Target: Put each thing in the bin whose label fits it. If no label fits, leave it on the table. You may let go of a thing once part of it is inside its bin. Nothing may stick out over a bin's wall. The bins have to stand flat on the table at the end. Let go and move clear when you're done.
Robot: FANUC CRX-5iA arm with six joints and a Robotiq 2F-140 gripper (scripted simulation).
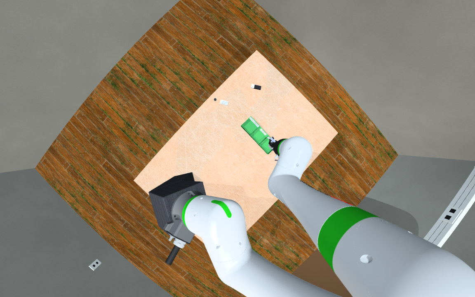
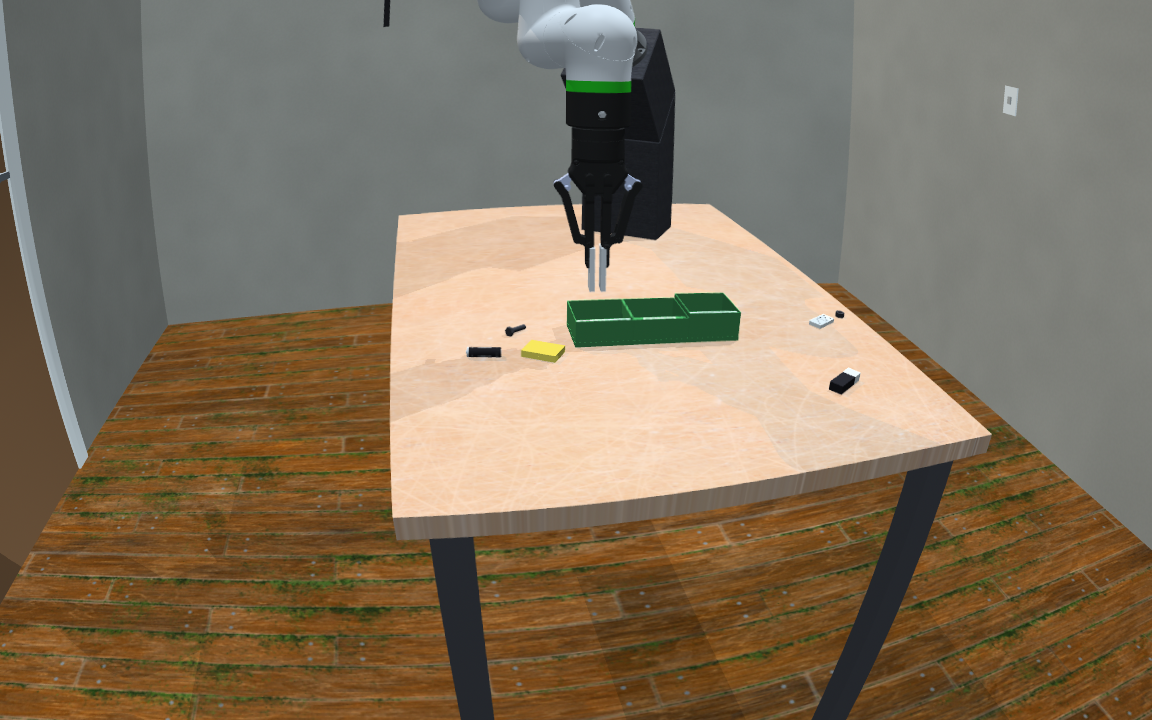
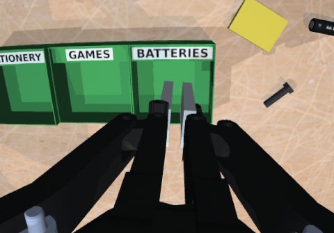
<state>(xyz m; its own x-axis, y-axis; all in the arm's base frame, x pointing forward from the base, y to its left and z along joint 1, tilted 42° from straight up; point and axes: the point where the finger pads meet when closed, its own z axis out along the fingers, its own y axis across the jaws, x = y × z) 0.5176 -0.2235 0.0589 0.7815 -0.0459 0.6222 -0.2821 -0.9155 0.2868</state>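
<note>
Right now my hand is 90 mm to the right of the green three-part bin, 80 mm above it and 30 mm short of it. Also, from my hand: black bolt (110 mm to the right, 100 mm below, 50 mm behind); then yellow pad (100 mm to the right, 100 mm below, 40 mm ahead); then black battery (180 mm to the right, 100 mm below, 10 mm ahead).
</note>
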